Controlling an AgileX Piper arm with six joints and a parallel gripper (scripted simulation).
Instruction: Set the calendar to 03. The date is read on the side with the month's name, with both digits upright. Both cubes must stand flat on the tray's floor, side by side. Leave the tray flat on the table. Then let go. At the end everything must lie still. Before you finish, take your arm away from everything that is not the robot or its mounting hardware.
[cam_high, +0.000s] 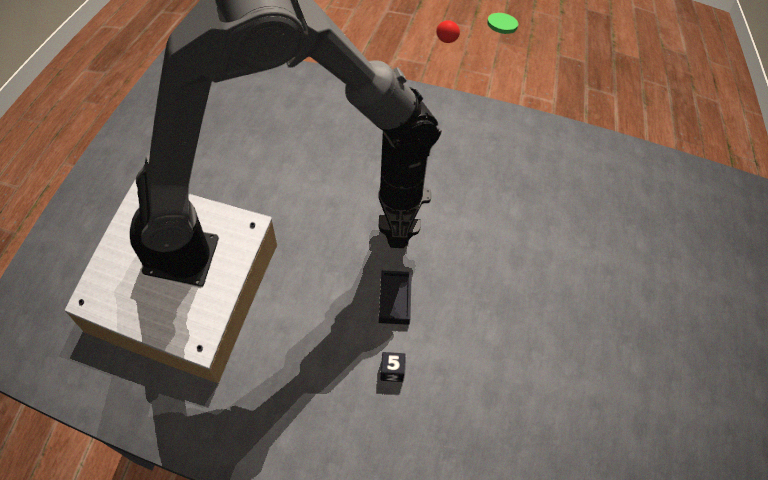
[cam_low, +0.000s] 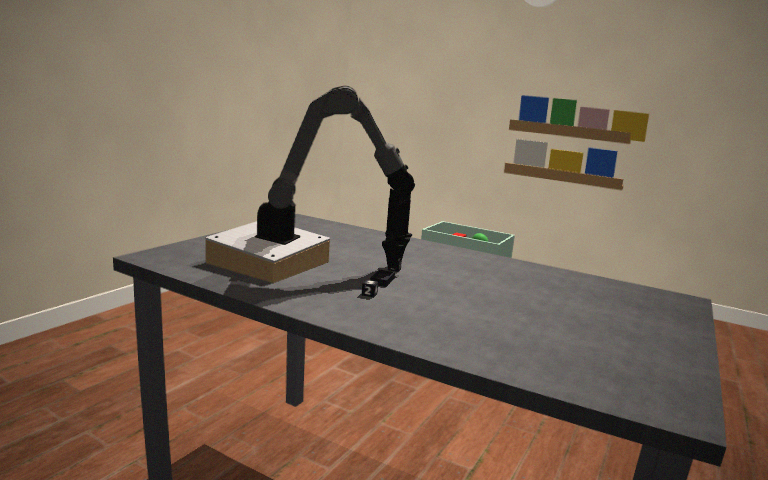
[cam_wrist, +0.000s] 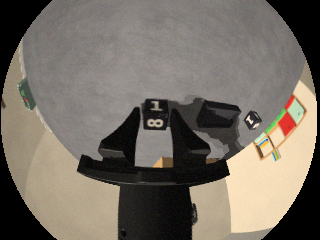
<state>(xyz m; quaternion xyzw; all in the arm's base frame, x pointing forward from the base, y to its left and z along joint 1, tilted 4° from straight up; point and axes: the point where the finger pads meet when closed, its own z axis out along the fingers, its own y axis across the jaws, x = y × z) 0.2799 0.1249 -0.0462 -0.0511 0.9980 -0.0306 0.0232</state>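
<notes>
The black cube lies 21 cm to the right of my hand and 2 cm ahead of it. Also, from my hand: dark tray: 11 cm to the right, 1 cm below, 1 cm ahead.
</notes>
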